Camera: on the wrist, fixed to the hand. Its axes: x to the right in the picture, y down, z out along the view.
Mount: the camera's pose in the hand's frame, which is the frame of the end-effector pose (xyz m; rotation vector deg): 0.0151 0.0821 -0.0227 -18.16 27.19 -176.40
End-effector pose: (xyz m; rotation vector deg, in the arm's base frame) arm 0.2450 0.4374 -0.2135 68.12 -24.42 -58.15
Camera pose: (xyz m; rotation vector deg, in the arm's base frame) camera 0.3044 0.4395 -0.1507 -27.93 -99.27 91.42
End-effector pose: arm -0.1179 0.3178 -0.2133 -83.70 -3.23 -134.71
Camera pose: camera -0.1162 0.2319 -0.2236 -14.95 47.63 32.04
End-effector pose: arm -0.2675 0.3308 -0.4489 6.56 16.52 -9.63
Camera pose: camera -0.2446 0.4121 -0.4677 38.72 -36.46 160.75
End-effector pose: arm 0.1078 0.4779 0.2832 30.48 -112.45 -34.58
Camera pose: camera 0.1126 0.5288 0.3530 -132.88 -52.62 89.93
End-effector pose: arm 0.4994 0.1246 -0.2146 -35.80 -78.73 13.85
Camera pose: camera 0.5402 0.1931 -0.2482 84.41 -29.68 -132.17
